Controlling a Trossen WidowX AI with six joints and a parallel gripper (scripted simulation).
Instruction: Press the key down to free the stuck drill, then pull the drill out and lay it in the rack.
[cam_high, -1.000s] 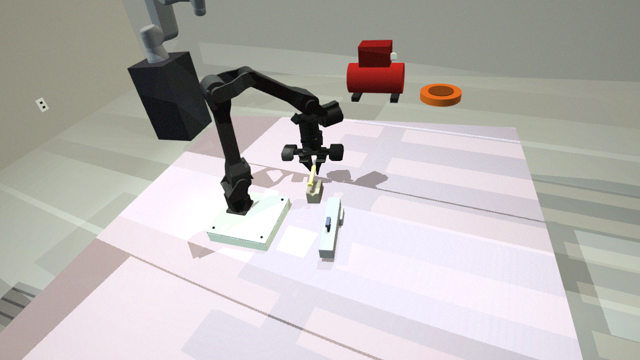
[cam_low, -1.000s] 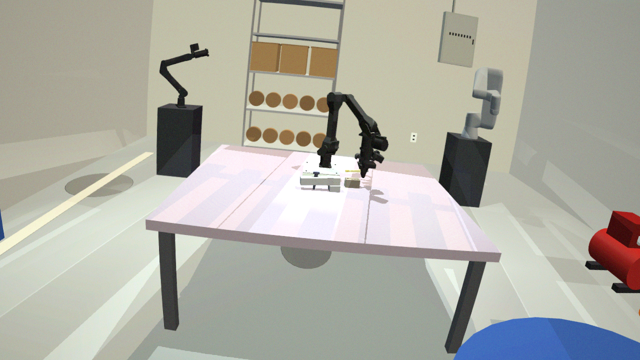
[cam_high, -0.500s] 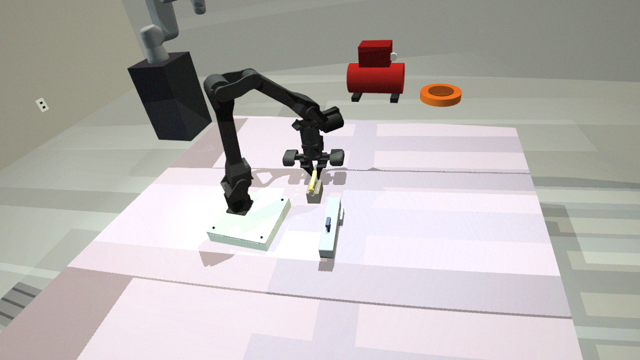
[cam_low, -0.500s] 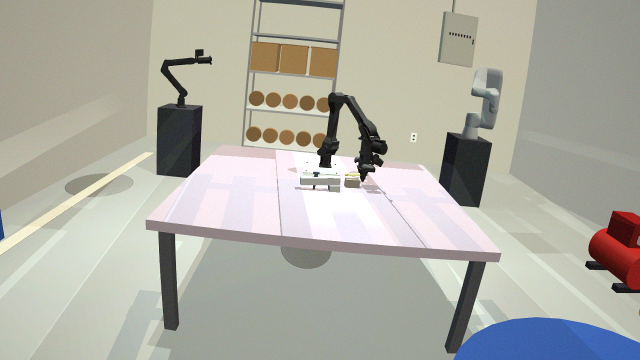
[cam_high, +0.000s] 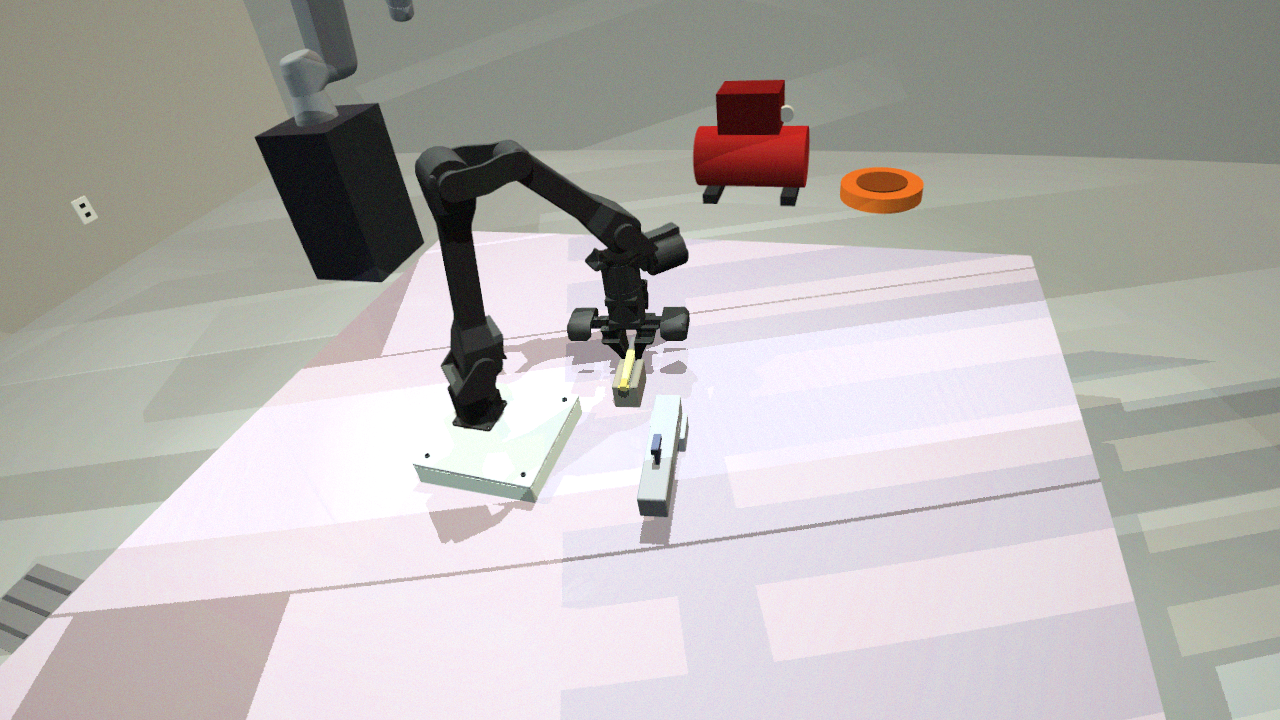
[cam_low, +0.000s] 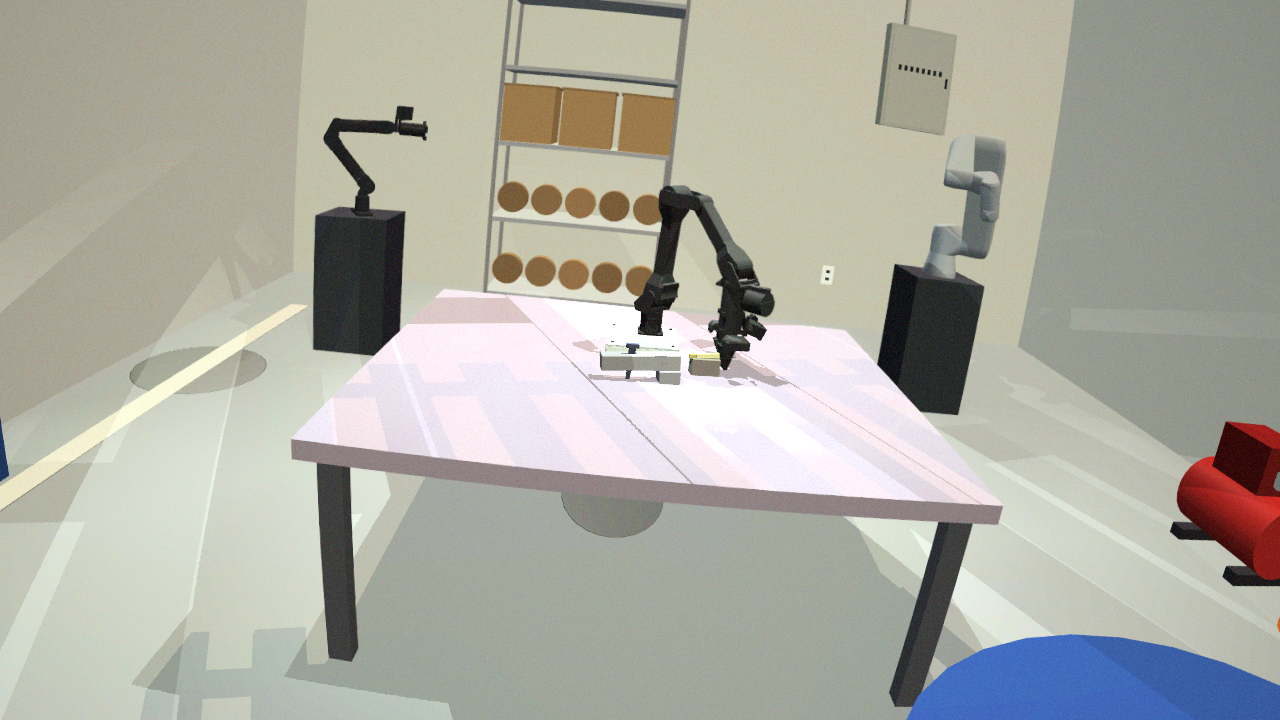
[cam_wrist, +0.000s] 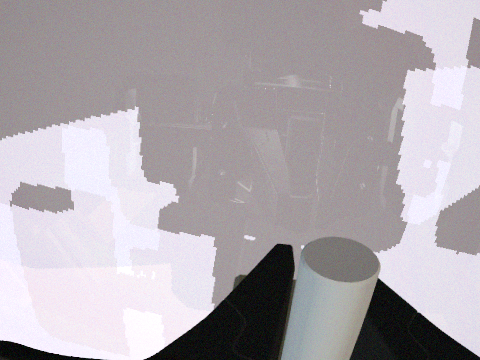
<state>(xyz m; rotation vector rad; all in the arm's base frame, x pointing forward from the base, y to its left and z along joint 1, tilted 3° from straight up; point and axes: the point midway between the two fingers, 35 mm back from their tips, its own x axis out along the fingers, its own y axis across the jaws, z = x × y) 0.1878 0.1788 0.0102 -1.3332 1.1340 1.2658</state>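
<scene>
Now: gripper tip 40 mm to the left of the drill, 30 mm below it and 10 mm short of it. The rest, counted from my gripper tip: dark blue key: 230 mm to the right, 110 mm ahead, 40 mm above; then rack: 50 mm to the right, 10 mm ahead, 10 mm above; then pale housing block: 210 mm to the right, 100 mm ahead, 20 mm above.
</scene>
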